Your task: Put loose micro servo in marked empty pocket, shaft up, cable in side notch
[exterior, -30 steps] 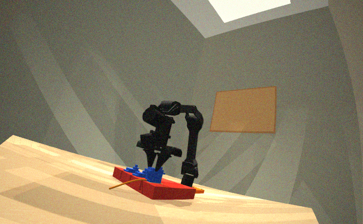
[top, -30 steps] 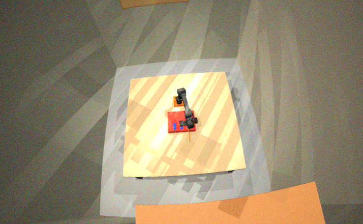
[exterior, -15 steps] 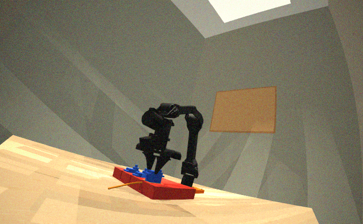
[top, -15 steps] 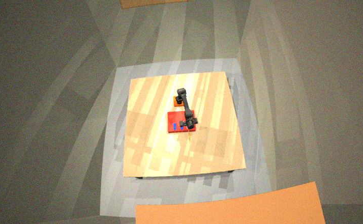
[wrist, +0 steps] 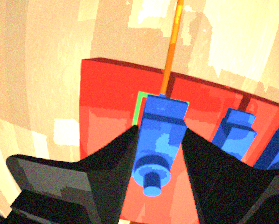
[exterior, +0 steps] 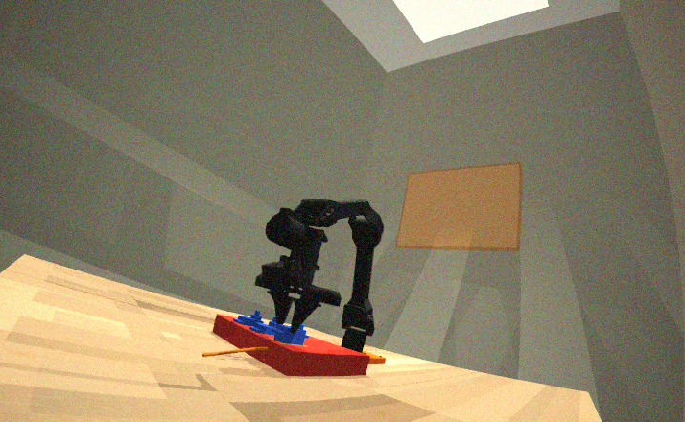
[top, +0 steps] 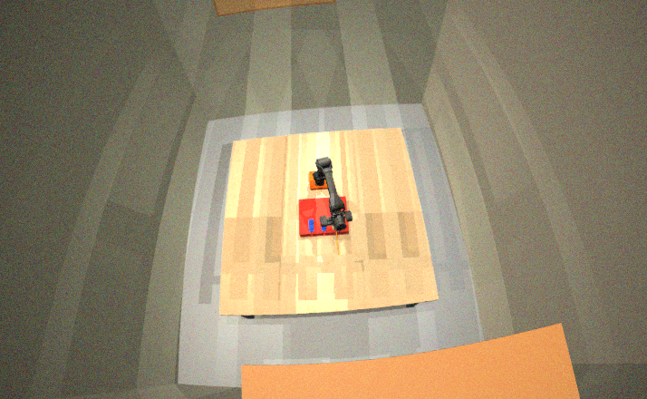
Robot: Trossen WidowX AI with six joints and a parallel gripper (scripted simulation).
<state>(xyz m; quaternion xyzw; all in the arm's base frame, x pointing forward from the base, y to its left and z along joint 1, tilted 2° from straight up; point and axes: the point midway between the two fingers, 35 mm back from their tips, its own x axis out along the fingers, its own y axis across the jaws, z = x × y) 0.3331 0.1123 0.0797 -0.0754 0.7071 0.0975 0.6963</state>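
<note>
My gripper tip is now 12 cm past the red deck, 9 cm to the left of it and 5 cm above it.
</note>
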